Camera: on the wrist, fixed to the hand. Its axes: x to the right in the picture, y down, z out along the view.
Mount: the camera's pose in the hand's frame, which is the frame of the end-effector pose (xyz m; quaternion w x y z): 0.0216 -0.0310 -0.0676 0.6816 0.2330 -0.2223 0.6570
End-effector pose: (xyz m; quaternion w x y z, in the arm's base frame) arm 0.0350 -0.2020 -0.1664 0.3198 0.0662 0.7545 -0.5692
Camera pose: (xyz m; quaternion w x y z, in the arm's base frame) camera -0.0239 -0.1574 -0.1432 0.7443 0.4888 0.2671 -0.3684
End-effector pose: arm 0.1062 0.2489 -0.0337 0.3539 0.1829 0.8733 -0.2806
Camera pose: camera 0.0406 0.2693 0.0019 0.5771 0.7185 0.3310 -0.2029
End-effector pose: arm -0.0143 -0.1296 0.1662 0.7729 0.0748 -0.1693 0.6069
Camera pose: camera 0.0316 -0.0960 0.1136 0.0730 0.2548 -0.1950 0.9443
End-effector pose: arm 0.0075 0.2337 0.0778 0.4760 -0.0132 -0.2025 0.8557
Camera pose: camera 0.0353 0.2884 0.0306 0.2797 -0.1591 0.0358 -0.9461
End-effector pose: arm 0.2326 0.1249 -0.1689 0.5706 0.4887 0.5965 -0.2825
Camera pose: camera 0.1800 0.1798 -0.1836 0.5933 0.7952 -0.1072 -0.0653
